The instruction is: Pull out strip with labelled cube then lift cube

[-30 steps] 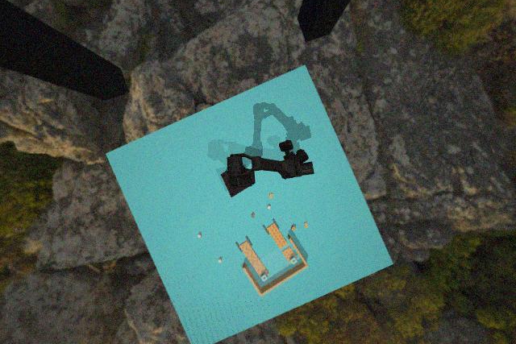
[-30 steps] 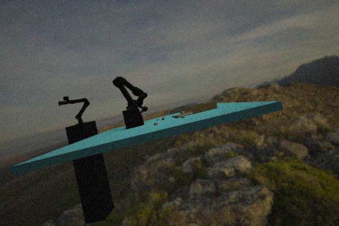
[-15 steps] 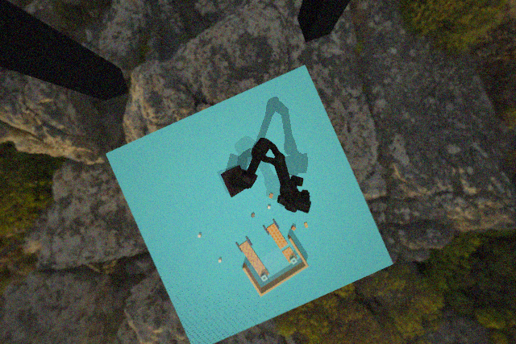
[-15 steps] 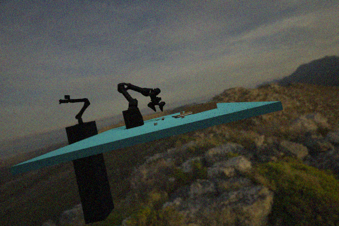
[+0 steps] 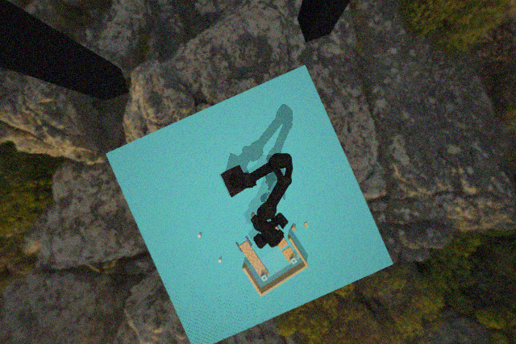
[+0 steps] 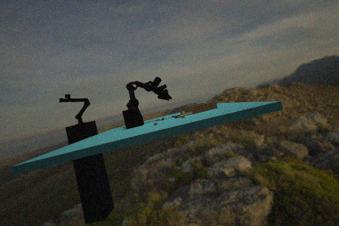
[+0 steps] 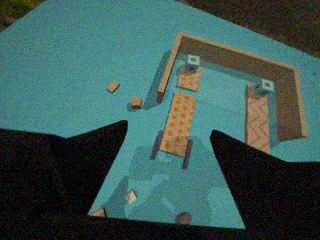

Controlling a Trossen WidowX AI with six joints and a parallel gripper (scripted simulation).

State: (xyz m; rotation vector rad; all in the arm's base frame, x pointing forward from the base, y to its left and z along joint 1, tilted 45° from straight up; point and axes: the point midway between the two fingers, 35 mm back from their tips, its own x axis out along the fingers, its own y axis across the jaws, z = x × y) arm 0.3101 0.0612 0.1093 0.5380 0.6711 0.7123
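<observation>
The brown peg lies 15 cm below my gripper tip, 11 cm to the right of it and 9 cm behind it.
</observation>
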